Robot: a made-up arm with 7 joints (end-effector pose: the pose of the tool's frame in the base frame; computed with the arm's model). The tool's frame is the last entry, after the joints.
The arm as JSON. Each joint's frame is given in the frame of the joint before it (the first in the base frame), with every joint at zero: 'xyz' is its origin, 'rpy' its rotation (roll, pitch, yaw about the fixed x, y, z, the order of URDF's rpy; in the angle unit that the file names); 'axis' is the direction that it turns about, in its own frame. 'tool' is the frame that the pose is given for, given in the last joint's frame.
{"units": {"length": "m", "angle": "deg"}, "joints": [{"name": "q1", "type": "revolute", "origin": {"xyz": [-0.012, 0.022, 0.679], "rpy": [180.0, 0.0, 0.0]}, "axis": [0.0, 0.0, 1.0]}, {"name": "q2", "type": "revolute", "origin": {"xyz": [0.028, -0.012, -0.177], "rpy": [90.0, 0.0, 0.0]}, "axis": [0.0, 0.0, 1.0]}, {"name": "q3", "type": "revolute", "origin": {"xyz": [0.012, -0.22, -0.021], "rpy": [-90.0, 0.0, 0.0]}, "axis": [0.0, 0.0, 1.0]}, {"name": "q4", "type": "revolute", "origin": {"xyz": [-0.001, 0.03, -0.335], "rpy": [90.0, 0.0, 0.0]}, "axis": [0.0, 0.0, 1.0]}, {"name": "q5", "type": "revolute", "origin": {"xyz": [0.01, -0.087, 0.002], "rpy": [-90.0, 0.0, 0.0]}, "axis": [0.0, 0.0, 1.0]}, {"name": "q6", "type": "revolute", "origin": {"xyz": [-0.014, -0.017, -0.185], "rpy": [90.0, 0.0, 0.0]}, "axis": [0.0, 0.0, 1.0]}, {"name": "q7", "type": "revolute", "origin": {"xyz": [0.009, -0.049, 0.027], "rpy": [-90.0, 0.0, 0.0]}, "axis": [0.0, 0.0, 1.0]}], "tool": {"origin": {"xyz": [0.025, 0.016, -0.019], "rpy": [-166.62, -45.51, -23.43]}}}
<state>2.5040 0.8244 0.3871 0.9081 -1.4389 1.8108 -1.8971</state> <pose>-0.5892 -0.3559 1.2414 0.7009 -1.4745 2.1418</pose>
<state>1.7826 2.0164 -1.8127 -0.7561 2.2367 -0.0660 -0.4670</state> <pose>-0.3584 -0.6358 0.3830 -2.9359 -0.7156 0.5625</pose>
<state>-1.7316 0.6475 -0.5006 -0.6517 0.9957 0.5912 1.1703</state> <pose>0.0437 0.4771 1.5935 -0.5071 1.3981 0.0273</pose>
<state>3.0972 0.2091 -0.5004 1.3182 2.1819 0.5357 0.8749</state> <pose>-0.4771 -0.0856 1.4087 -0.3590 -0.4046 0.4461</pose>
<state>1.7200 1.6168 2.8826 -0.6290 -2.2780 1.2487 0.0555</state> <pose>-0.0847 -0.7312 0.6210 -1.4568 -1.2289 -0.2574</pose>
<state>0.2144 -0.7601 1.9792 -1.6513 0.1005 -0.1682 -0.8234</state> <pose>-0.1731 0.3652 1.3748 -0.7708 -0.1169 -1.9032</pose>
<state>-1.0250 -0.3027 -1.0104 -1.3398 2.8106 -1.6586 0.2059</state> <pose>0.0478 -0.3556 1.5079 0.9225 0.1491 -0.7267</pose>
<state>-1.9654 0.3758 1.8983 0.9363 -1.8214 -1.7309 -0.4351</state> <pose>0.1153 0.2176 1.6085 0.7654 -0.3552 1.6664</pose>
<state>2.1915 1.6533 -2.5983 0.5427 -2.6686 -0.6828 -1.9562</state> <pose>-0.3644 -0.7887 0.8757 1.1029 1.2526 -0.0023</pose>
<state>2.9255 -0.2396 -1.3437 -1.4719 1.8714 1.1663 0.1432</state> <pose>-0.0039 0.3219 1.4461 1.3603 -1.0984 -0.7520</pose>
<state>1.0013 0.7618 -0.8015 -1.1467 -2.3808 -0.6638 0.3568</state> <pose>-0.0205 -0.4725 1.4781 -0.4913 -0.4181 1.7871</pose>
